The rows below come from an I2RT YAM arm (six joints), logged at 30 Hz.
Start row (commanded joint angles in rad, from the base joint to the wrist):
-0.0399 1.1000 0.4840 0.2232 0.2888 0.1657
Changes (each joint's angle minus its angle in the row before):
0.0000 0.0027 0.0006 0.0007 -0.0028 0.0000
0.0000 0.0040 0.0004 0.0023 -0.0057 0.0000
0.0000 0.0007 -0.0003 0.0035 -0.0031 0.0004
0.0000 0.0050 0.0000 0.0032 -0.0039 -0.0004
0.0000 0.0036 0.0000 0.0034 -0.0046 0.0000
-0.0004 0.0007 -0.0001 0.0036 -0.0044 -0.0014
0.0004 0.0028 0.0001 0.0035 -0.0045 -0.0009
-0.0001 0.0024 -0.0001 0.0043 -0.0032 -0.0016
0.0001 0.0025 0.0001 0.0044 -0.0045 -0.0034
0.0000 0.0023 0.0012 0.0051 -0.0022 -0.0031
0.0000 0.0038 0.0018 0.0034 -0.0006 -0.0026
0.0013 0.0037 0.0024 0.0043 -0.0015 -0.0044
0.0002 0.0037 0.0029 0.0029 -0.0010 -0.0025
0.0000 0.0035 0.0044 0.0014 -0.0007 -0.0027
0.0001 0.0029 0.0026 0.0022 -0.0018 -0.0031
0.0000 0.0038 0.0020 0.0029 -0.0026 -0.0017
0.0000 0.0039 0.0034 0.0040 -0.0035 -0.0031
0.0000 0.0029 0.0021 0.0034 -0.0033 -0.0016
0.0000 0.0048 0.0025 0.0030 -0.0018 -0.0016
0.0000 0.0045 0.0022 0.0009 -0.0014 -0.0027
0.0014 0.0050 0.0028 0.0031 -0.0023 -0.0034
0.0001 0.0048 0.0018 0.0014 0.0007 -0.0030
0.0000 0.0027 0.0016 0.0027 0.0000 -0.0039
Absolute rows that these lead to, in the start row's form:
-0.0399 1.1027 0.4846 0.2239 0.2860 0.1657
-0.0399 1.1067 0.4850 0.2262 0.2803 0.1657
-0.0399 1.1074 0.4847 0.2297 0.2772 0.1661
-0.0399 1.1124 0.4847 0.2329 0.2733 0.1657
-0.0399 1.1160 0.4847 0.2363 0.2687 0.1657
-0.0403 1.1167 0.4846 0.2399 0.2643 0.1643
-0.0399 1.1195 0.4847 0.2434 0.2598 0.1634
-0.0400 1.1219 0.4846 0.2477 0.2566 0.1618
-0.0399 1.1244 0.4847 0.2521 0.2521 0.1584
-0.0399 1.1267 0.4859 0.2572 0.2499 0.1553
-0.0399 1.1305 0.4877 0.2606 0.2493 0.1527
-0.0386 1.1342 0.4901 0.2649 0.2478 0.1483
-0.0384 1.1379 0.4930 0.2678 0.2468 0.1458
-0.0384 1.1414 0.4974 0.2692 0.2461 0.1431
-0.0383 1.1443 0.5000 0.2714 0.2443 0.1400
-0.0383 1.1481 0.5020 0.2743 0.2417 0.1383
-0.0383 1.1520 0.5054 0.2783 0.2382 0.1352
-0.0383 1.1549 0.5075 0.2817 0.2349 0.1336
-0.0383 1.1597 0.5100 0.2847 0.2331 0.1320
-0.0383 1.1642 0.5122 0.2856 0.2317 0.1293
-0.0369 1.1692 0.5150 0.2887 0.2294 0.1259
-0.0368 1.1740 0.5168 0.2901 0.2301 0.1229
-0.0368 1.1767 0.5184 0.2928 0.2301 0.1190

